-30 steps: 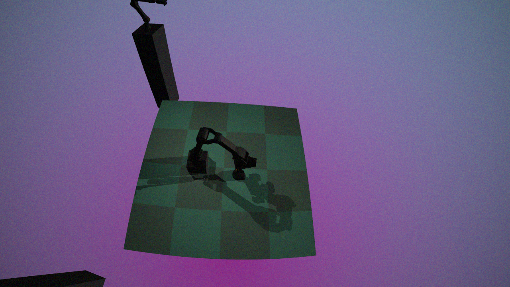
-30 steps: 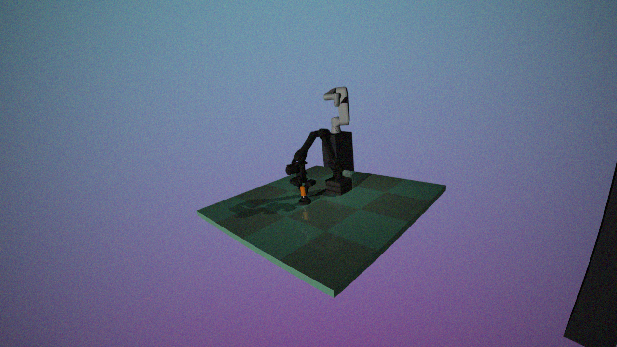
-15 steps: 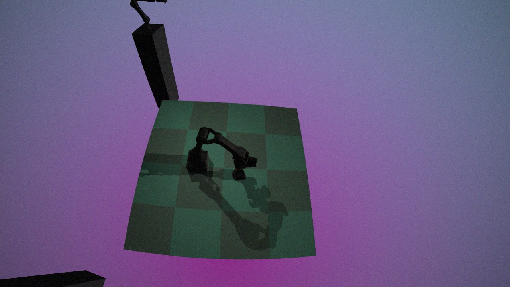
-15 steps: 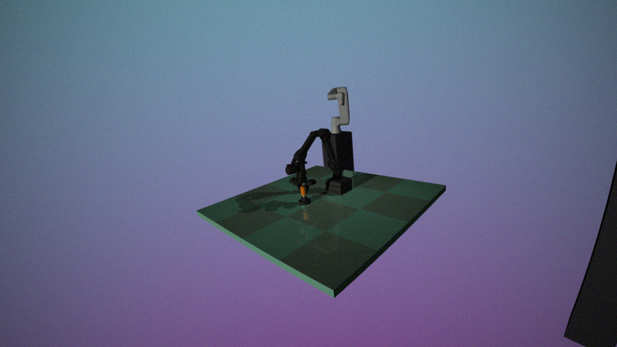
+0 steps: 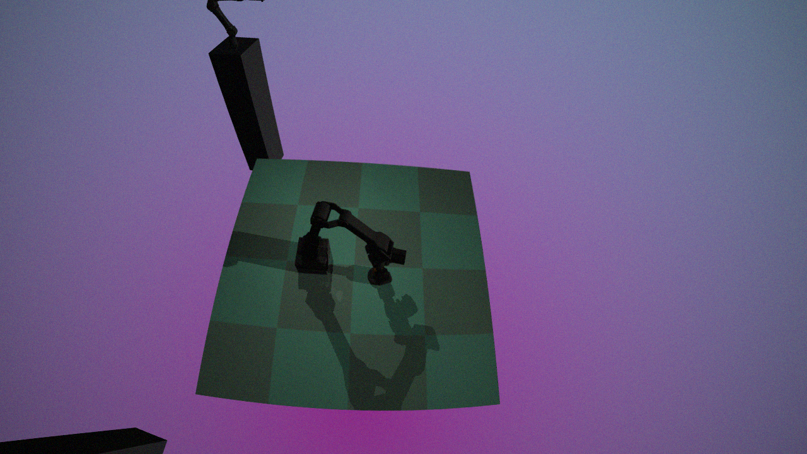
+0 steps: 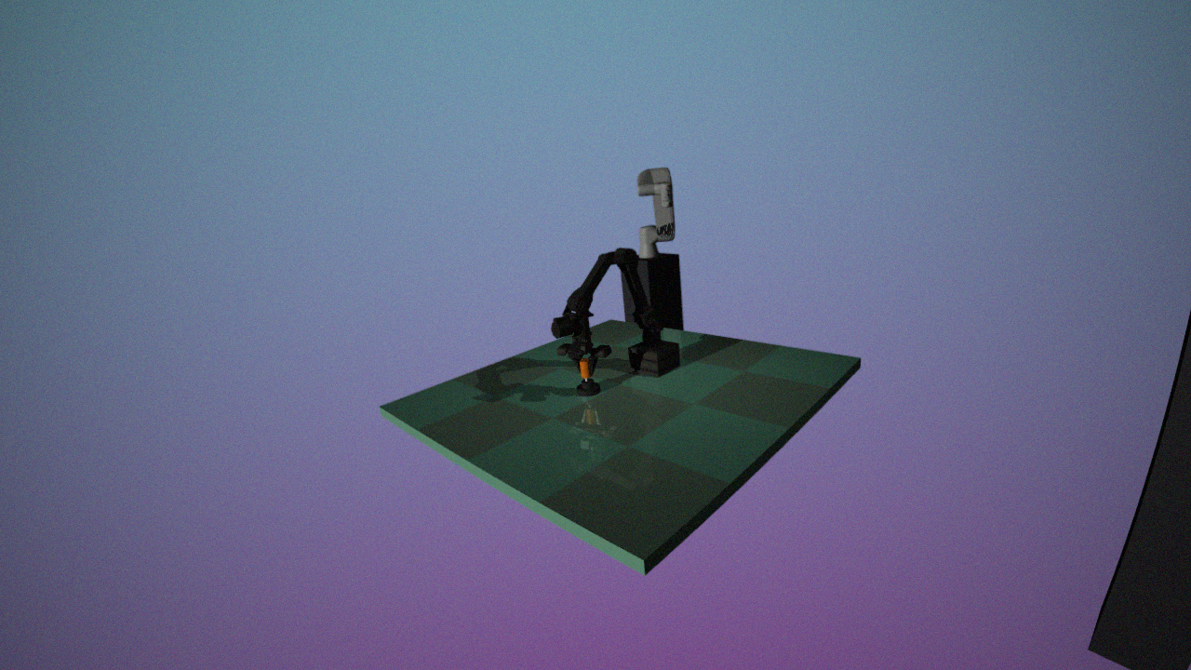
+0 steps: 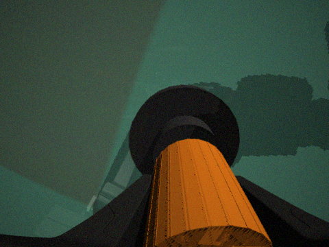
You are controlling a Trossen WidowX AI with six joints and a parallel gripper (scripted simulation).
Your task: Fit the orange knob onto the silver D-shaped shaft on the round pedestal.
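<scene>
My gripper tip is 30 mm below the orange knob. Round my gripper tip: round pedestal 40 mm below.
</scene>
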